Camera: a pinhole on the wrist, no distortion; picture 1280 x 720 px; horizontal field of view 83.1 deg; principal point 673.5 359.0 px. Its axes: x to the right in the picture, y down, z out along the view. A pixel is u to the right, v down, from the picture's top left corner.
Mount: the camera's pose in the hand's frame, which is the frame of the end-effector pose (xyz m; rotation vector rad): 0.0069 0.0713 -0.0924 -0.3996 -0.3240 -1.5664
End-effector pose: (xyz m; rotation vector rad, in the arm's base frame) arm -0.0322 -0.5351 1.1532 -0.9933 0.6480 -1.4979
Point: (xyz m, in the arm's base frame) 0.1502 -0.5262 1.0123
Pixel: 537.1 182.1
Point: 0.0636 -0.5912 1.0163
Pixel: 422.9 421.8
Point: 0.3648 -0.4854 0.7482
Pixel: 148.2 79.0
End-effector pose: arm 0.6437 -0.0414 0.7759 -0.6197 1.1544 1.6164
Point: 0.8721 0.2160 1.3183
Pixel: outside the picture
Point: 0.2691 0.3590 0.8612
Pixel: 572.8 630.3
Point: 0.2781 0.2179 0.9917
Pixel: 455.2 403.4
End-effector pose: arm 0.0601 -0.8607 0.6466 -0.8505 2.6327 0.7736
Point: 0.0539 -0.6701 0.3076
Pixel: 1179.8 411.7
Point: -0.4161 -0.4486 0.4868
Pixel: 412.3 623.7
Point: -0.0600 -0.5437 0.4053
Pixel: 821.0 383.0
